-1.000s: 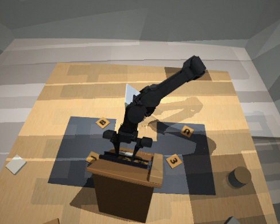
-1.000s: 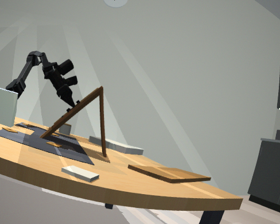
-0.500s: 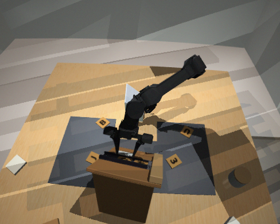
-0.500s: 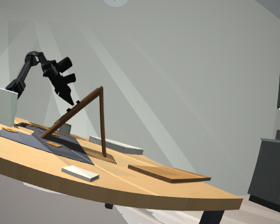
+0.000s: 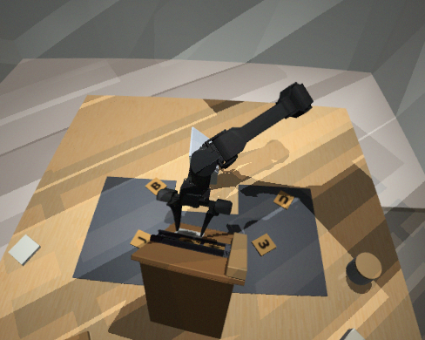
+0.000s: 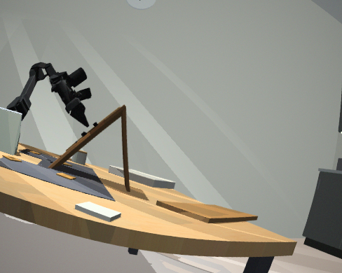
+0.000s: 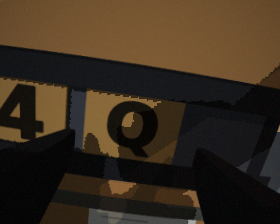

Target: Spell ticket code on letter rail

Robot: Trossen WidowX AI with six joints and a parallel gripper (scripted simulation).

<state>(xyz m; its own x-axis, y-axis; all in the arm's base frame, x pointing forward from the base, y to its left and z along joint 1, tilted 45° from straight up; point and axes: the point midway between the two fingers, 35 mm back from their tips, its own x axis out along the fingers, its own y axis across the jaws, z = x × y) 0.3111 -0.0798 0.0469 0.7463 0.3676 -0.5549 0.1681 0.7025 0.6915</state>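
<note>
My gripper tip is 20 mm short of the q tile and 10 mm above it. Also, from my gripper tip: tile marked 4 (60 mm to the left, 30 mm ahead, 10 mm below); dark mat (180 mm below, 130 mm behind, 30 mm to the left); white ticket (90 mm below, 40 mm behind, 10 mm to the right).
</note>
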